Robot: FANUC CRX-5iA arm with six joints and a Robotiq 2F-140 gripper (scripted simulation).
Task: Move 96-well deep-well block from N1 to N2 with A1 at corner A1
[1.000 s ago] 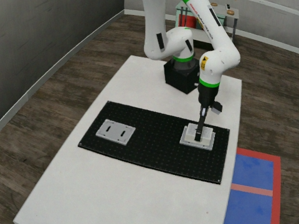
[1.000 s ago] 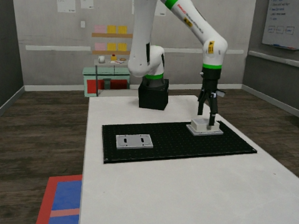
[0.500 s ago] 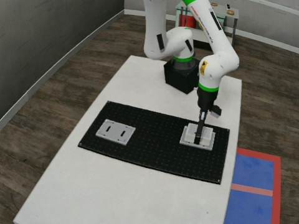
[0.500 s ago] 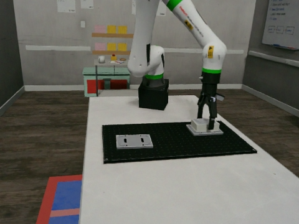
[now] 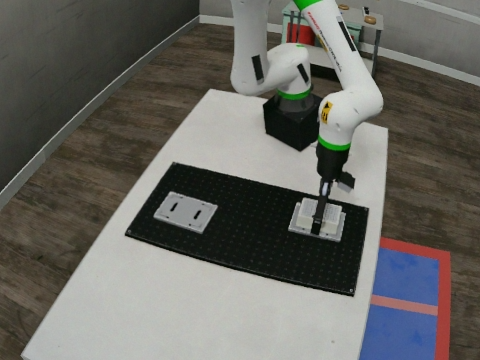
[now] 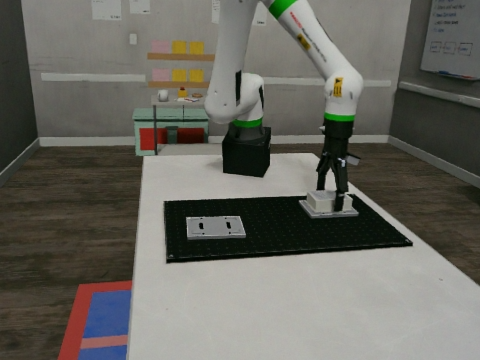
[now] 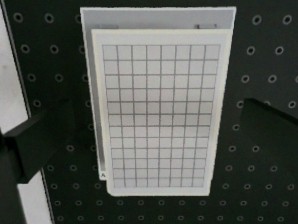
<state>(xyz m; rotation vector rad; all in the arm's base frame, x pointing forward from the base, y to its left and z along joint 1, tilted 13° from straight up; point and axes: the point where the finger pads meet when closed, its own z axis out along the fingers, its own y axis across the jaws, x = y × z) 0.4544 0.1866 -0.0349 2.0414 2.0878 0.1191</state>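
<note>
The white 96-well deep-well block is 10 mm below my hand. From my hand the other things lie so: grey plate nest (30 mm below).
</note>
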